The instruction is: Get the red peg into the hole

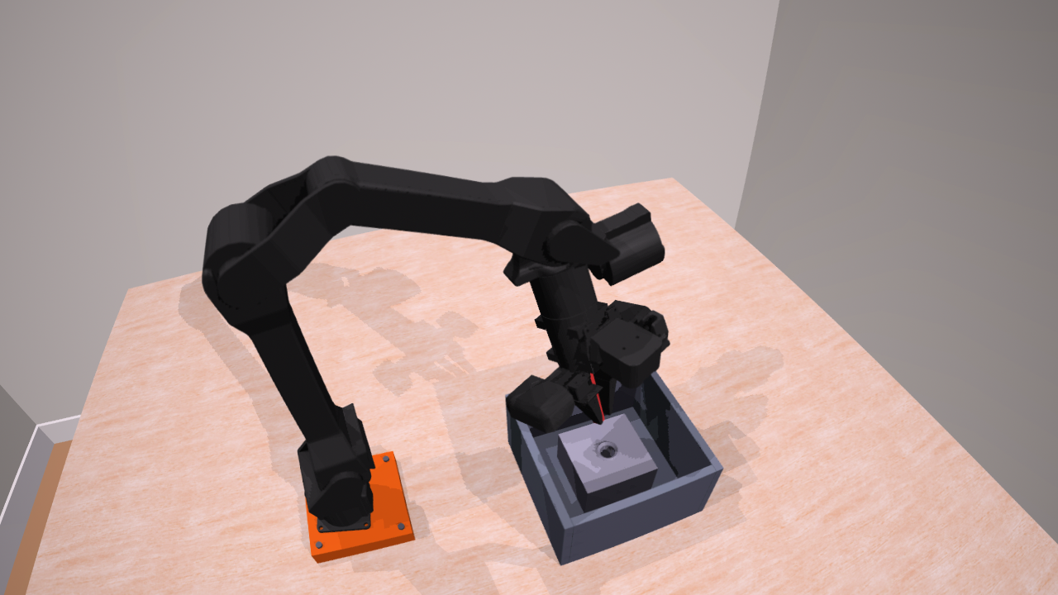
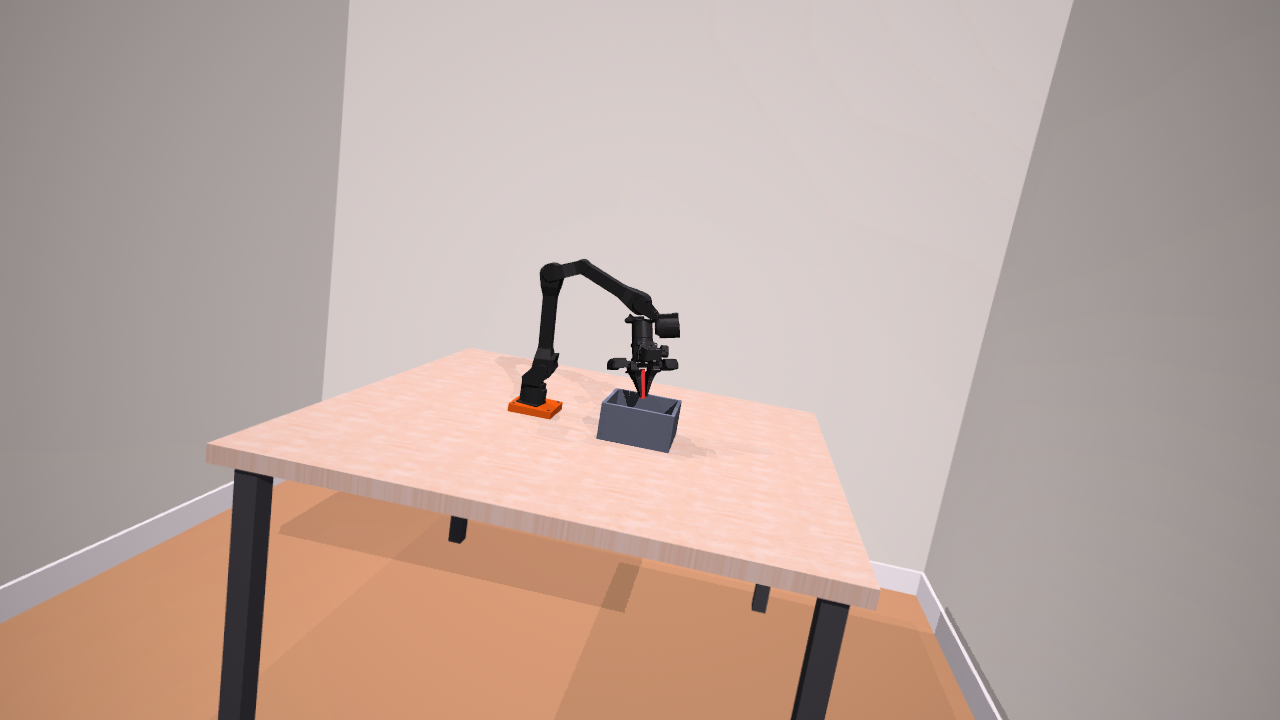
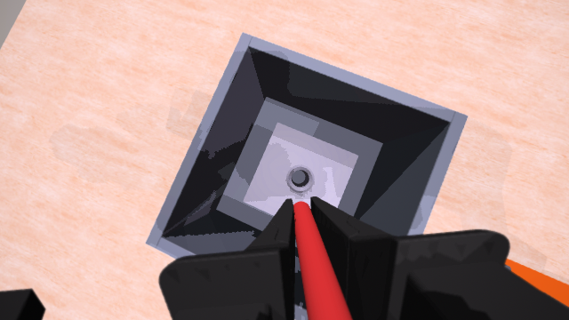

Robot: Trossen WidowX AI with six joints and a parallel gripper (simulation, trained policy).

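The plate is 1 cm ahead of my gripper tip, 1 cm to the right of it and 6 cm below it. From my gripper tip the other things lie so: red peg (1 cm behind, 1 cm to the left, 3 cm above); grey box (1 cm ahead, 1 cm to the right, 8 cm below).
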